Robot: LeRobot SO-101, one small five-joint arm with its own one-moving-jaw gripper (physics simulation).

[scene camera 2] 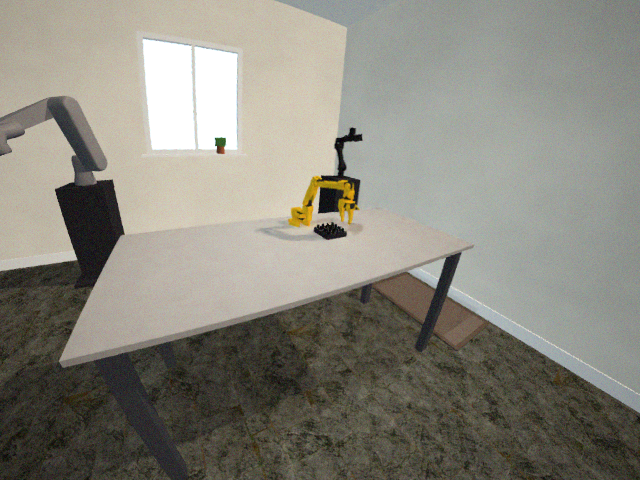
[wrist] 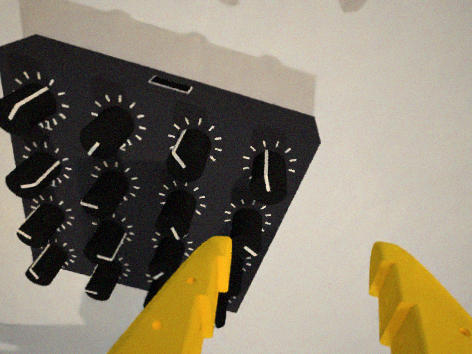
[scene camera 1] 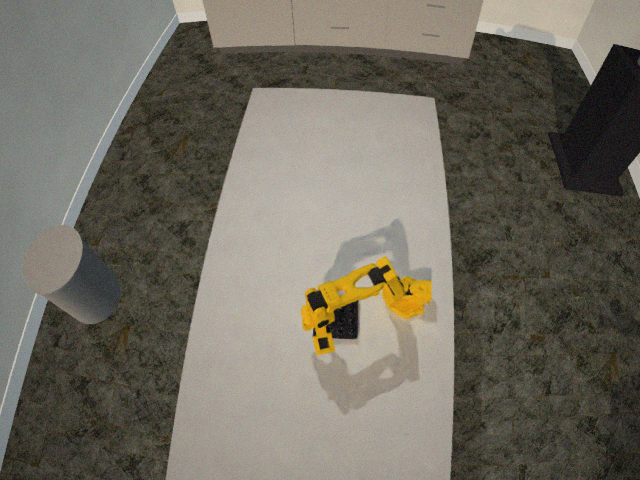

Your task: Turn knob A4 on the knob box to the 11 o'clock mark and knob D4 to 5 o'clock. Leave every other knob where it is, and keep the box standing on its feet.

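Places are measured from the arm's base along level axes (x ahead, y left, z up), in millimetres.
Pixels of known places: end effector, tool point: (scene camera 2: 343,220) (wrist: 230,257); arm's base, origin of the base link: (scene camera 2: 301,224) (scene camera 1: 399,298).
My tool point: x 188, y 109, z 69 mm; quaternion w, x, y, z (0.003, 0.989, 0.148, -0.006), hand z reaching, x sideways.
Observation:
Ahead of a thing's pixels: the offset from my tool point to its top centre. "*": to the spot under its first point. Level surfaces: height alone.
The black knob box @(dy -43, dx -29, dz -31 mm) (scene camera 1: 347,322) (scene camera 2: 331,236) (wrist: 225,112) sits flat on the table, with four rows of knobs. Its letters are not readable. In the wrist view, the knob at the box's near right corner @(* dy +3, dx +7, dz -31 mm) (wrist: 268,177) has its white line aimed at a tick just left of its topmost one. The far right corner knob @(dy -82, dx +12, dz -31 mm) (wrist: 220,316) is partly hidden by the left jaw, and its line does not show. The yellow gripper (scene camera 2: 346,222) (wrist: 302,245) is open and empty. In the wrist view, its left jaw overlaps the right column and its right jaw is over bare table.
The pale table @(dz -69 mm) (scene camera 1: 310,155) (scene camera 2: 206,279) carries the box and the yellow arm's base (scene camera 1: 410,297) (scene camera 2: 299,215). The arm reaches over the box in scene camera 1. Other knobs stand close together left of the right column. A grey arm (scene camera 2: 77,129) stands on a black pedestal beyond the table.

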